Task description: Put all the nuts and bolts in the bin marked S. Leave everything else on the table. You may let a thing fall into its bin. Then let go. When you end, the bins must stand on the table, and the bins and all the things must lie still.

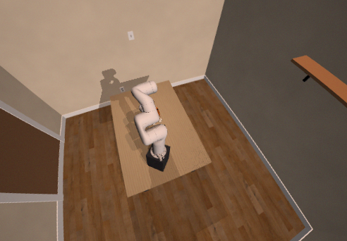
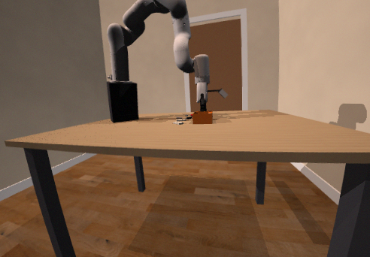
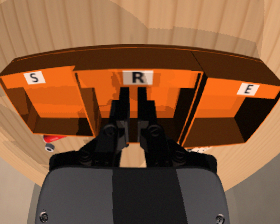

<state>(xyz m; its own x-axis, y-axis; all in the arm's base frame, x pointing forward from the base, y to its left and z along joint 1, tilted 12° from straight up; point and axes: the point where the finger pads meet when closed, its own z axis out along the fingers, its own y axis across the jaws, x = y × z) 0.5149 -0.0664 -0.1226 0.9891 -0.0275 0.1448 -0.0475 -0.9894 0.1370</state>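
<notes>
The orange bin is 1 cm below my hand. The rest, counted from my hand: grey metal bolt: 15 cm behind, 5 cm to the left, 3 cm below; red cylinder: 7 cm behind, 12 cm to the left, 3 cm below; dark cylinder: 8 cm behind, 3 cm to the left, 3 cm below.
</notes>
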